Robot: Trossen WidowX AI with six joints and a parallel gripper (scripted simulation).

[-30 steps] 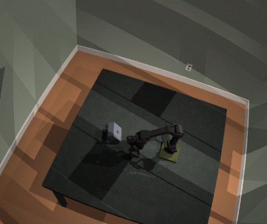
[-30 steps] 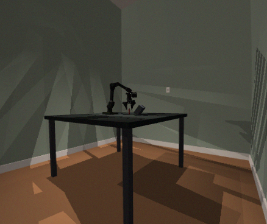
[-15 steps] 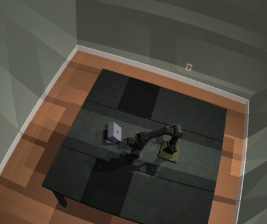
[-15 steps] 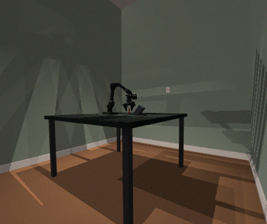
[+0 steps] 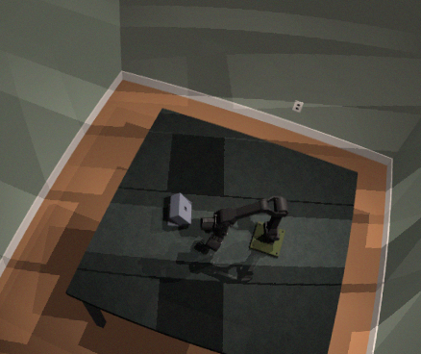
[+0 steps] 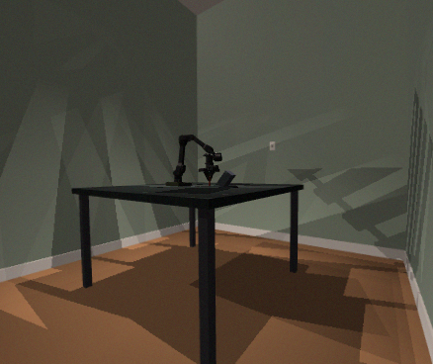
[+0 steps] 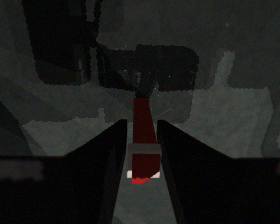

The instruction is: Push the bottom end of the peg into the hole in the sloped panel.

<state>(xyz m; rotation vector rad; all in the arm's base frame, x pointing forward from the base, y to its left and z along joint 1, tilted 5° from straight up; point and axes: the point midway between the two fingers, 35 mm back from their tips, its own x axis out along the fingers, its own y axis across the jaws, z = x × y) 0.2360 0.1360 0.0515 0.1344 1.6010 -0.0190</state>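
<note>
Now: the grey sloped panel 24 cm ahead of my gripper tip, 7 cm to the right of it and 2 cm above it. The rest, counted from my gripper tip: red peg 2 cm above.
</note>
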